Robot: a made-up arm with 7 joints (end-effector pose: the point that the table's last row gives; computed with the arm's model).
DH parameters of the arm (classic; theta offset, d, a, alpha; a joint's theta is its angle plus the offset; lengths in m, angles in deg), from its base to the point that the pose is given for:
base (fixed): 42.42 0 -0.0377 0
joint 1: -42.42 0.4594 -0.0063 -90
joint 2: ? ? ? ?
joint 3: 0 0.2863 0.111 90
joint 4: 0 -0.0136 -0.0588 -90
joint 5: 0 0.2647 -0.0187 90
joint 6: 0 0.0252 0.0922 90
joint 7: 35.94 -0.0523 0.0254 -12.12
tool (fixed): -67.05 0.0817 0 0
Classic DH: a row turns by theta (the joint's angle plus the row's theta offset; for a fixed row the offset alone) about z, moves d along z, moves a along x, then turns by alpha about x.
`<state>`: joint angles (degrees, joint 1 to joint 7).
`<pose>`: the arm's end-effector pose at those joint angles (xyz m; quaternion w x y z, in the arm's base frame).
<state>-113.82 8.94 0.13 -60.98 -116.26 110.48 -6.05</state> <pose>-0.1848 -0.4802 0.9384 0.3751 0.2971 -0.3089 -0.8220</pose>
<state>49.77 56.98 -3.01 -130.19 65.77 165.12 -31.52</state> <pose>0.3074 0.1185 0.1897 0.0368 0.8996 0.3767 -0.2180</pose>
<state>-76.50 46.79 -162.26 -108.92 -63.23 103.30 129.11</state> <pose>-0.2213 0.0374 0.9304 0.4173 -0.7958 -0.1111 -0.4245</pose>
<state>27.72 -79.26 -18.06 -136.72 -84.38 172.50 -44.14</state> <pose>-0.0747 -0.0649 0.9172 0.8210 0.1764 0.4020 0.3652</pose>
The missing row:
joint 2: 0 -0.0245 0.0131 90
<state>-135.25 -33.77 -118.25 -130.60 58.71 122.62 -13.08</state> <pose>-0.1107 0.4099 0.3915 0.2653 -0.4534 -0.6701 0.5245</pose>
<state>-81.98 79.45 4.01 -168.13 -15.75 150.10 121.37</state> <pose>-0.0140 -0.0721 0.1579 0.0620 -0.1301 0.6033 0.7844</pose>
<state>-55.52 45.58 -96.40 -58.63 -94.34 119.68 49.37</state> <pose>-0.1073 -0.5767 0.8329 0.6523 0.0161 -0.2698 -0.7081</pose>
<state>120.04 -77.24 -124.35 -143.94 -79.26 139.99 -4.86</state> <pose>0.3920 0.0862 0.3245 0.1627 -0.6291 -0.7595 -0.0311</pose>
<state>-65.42 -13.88 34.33 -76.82 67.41 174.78 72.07</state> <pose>0.2001 -0.2143 0.9423 0.5340 -0.3577 0.4654 -0.6085</pose>
